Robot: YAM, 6 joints.
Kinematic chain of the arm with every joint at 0, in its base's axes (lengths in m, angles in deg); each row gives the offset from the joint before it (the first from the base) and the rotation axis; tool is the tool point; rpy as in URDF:
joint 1: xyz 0 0 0.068 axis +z
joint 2: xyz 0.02 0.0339 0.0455 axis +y
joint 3: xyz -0.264 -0.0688 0 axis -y
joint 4: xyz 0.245 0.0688 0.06 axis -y
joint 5: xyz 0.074 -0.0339 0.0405 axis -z
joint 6: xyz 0.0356 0 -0.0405 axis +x
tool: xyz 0 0 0 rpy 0 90 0
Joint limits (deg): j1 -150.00..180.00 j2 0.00..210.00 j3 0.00..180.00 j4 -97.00..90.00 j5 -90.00..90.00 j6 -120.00..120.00
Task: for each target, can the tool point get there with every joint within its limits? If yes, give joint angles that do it. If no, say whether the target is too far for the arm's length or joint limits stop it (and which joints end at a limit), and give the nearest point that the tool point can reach.
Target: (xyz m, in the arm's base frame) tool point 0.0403 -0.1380 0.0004
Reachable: yes | joints -82.44 142.14 41.36 -66.09 -37.83 -10.39
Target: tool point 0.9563 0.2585 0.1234
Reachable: no: too far | nearest point 0.6234 0.1685 0.1199 | short by 0.345 m
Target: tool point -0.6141 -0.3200 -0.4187
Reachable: no: too far | nearest point -0.4497 -0.2551 -0.2609 | short by 0.237 m
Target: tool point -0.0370 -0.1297 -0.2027
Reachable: yes | joints -111.97 186.06 39.25 69.68 -23.50 -34.37
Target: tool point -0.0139 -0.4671 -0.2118
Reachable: yes | joints -89.88 187.17 106.02 47.15 24.67 24.81
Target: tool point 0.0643 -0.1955 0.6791
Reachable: yes | joints -66.45 91.61 130.55 37.37 32.59 -100.46
